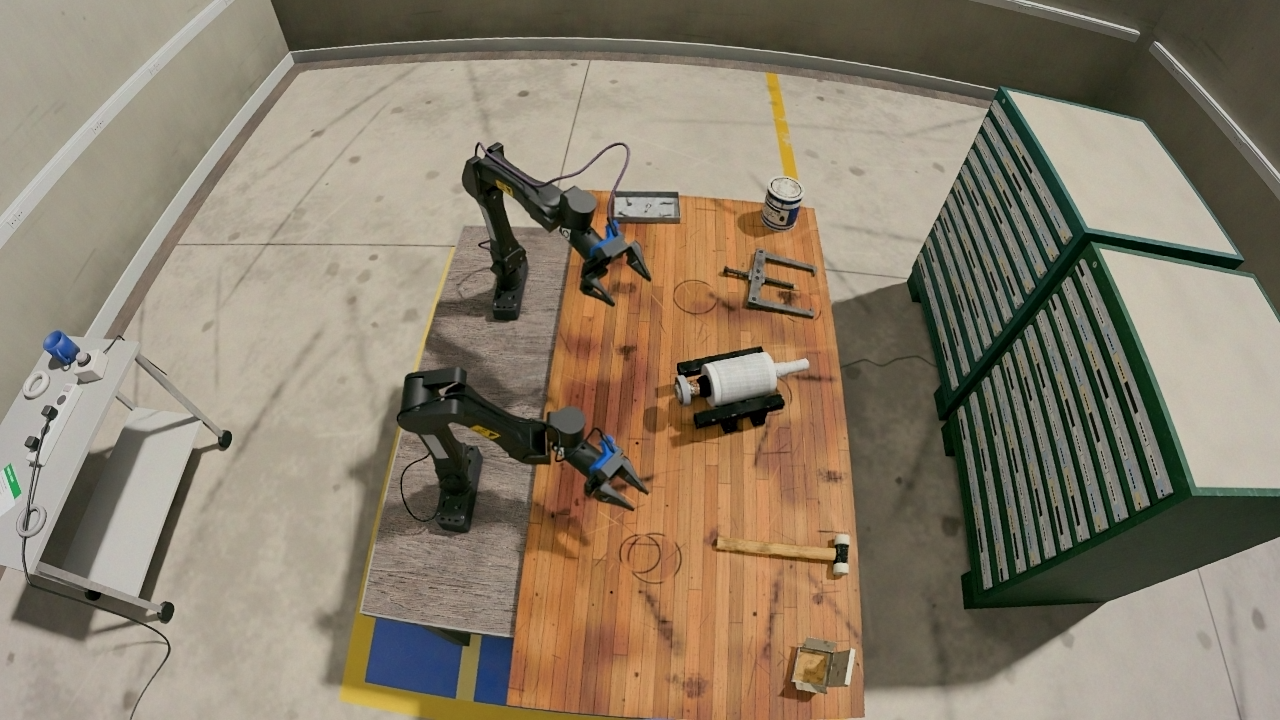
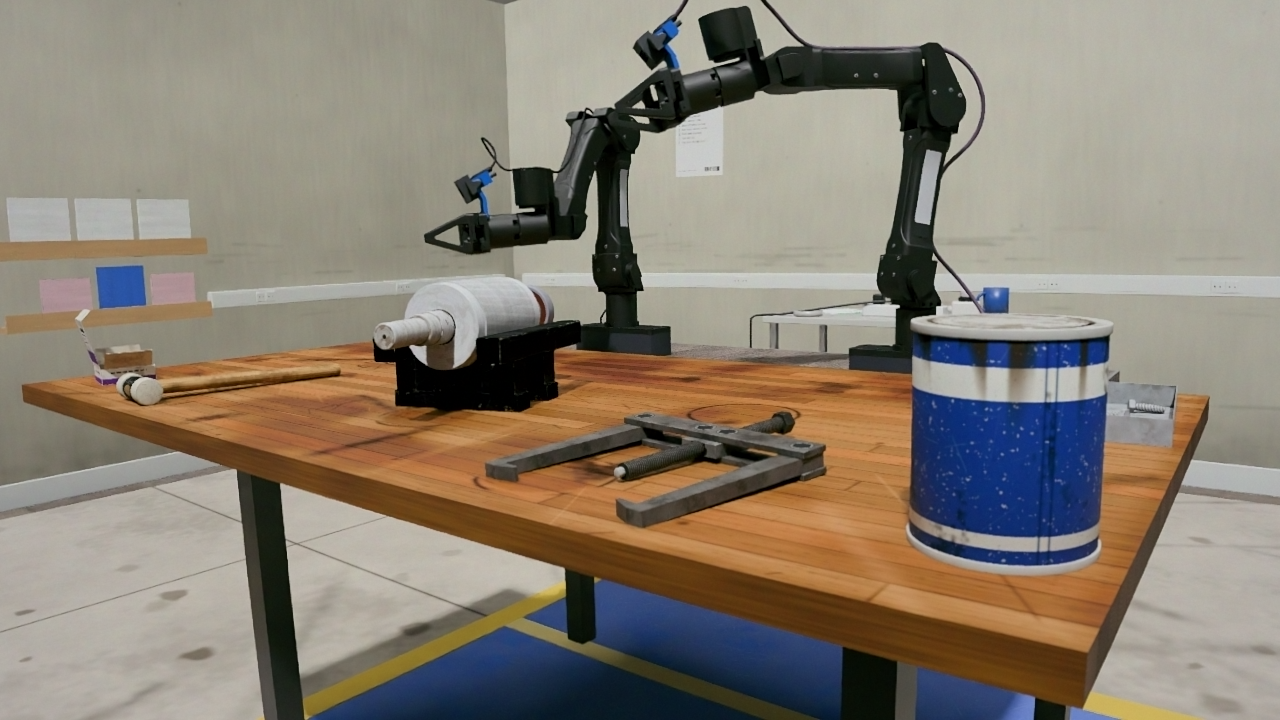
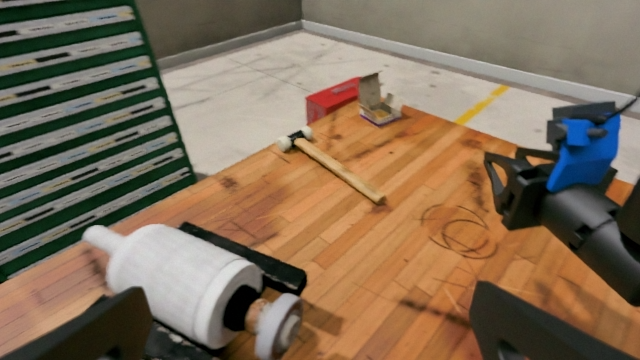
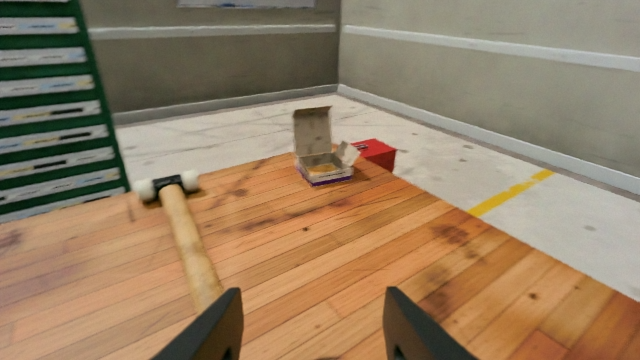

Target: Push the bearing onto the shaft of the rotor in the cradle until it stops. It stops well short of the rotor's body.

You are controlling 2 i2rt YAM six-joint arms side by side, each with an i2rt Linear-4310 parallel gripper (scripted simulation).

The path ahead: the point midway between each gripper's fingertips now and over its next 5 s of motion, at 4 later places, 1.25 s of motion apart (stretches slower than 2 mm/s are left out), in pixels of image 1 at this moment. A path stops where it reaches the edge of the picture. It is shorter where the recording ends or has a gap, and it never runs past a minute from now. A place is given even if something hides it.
The left gripper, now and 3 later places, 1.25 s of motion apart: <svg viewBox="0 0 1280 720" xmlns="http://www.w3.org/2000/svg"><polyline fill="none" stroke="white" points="633,292 662,205 656,176 656,175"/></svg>
The right gripper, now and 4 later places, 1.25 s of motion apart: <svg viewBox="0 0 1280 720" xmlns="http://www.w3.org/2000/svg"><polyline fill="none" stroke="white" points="641,501 673,424 668,394 675,394 678,394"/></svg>
